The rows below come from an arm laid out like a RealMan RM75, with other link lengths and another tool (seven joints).
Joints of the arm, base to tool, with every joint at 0 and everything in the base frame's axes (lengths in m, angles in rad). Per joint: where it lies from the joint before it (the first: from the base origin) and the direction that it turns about. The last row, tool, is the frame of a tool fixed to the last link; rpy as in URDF.
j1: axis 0 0 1 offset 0.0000 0.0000 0.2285
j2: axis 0 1 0 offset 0.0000 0.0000 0.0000
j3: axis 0 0 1 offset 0.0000 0.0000 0.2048
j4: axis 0 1 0 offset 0.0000 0.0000 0.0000
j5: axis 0 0 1 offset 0.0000 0.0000 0.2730
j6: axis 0 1 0 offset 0.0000 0.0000 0.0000
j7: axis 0 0 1 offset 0.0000 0.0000 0.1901
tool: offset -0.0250 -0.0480 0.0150 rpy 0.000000 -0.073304 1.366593
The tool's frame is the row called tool.
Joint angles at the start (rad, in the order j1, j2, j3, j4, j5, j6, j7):
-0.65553 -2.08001 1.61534 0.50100 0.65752 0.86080 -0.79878
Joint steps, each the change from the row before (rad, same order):
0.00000 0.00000 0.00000 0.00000 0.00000 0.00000 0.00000
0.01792 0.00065 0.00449 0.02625 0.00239 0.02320 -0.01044
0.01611 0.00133 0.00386 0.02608 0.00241 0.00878 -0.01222
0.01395 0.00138 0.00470 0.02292 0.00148 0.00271 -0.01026
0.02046 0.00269 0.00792 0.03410 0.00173 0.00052 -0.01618
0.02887 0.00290 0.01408 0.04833 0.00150 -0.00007 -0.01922
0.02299 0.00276 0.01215 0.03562 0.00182 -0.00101 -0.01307
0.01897 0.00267 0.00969 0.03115 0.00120 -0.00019 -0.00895
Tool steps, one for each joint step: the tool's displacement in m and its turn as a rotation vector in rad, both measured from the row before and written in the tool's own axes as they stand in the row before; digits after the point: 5 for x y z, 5 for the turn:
0.00000 0.00000 0.00000 0.00000 0.00000 0.00000
0.00528 -0.00511 -0.00023 0.02101 0.02235 -0.00668
0.00272 -0.00424 -0.00033 0.01377 0.01080 -0.00641
0.00182 -0.00316 -0.00035 0.00903 0.00613 -0.00470
0.00225 -0.00437 -0.00063 0.01109 0.00676 -0.00718
0.00451 -0.00574 -0.00045 0.01448 0.01163 -0.00738
0.00339 -0.00328 -0.00092 0.00783 0.00805 -0.00413
0.00309 -0.00368 -0.00050 0.00838 0.00777 -0.00093

